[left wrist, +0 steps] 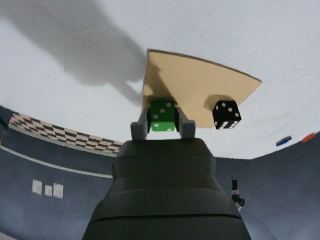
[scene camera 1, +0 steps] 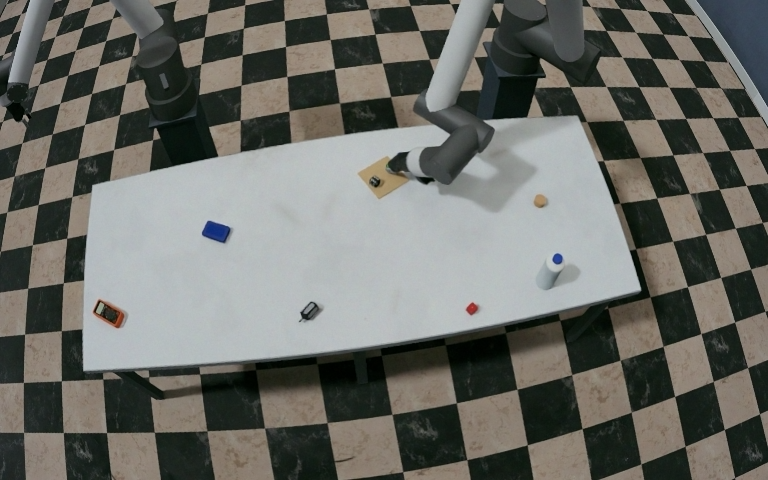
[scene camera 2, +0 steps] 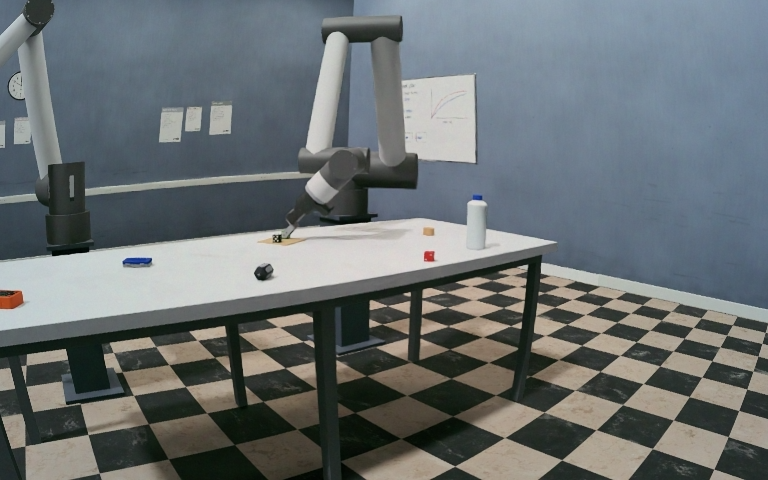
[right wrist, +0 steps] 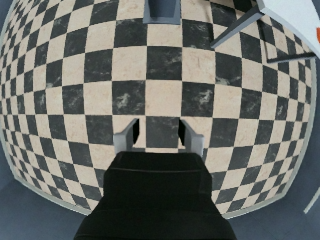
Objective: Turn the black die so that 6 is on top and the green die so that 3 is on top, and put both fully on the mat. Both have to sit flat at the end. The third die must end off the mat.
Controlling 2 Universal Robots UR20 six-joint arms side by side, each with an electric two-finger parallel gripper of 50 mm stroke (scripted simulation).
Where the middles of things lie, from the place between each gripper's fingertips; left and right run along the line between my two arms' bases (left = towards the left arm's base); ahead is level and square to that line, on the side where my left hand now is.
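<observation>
My left gripper: 4 cm to the left of the tan mat (scene camera 1: 389,182), 2 cm short of it, 2 cm above it. From my left hand: green die (left wrist: 162,113), 1 cm to the right, 1 cm behind, 1 cm below; white bottle (scene camera 2: 477,210), 47 cm to the left, 54 cm ahead, 7 cm above. Going by their middles, of the things named here, green die nearest to my left gripper, white bottle farthest from it.
</observation>
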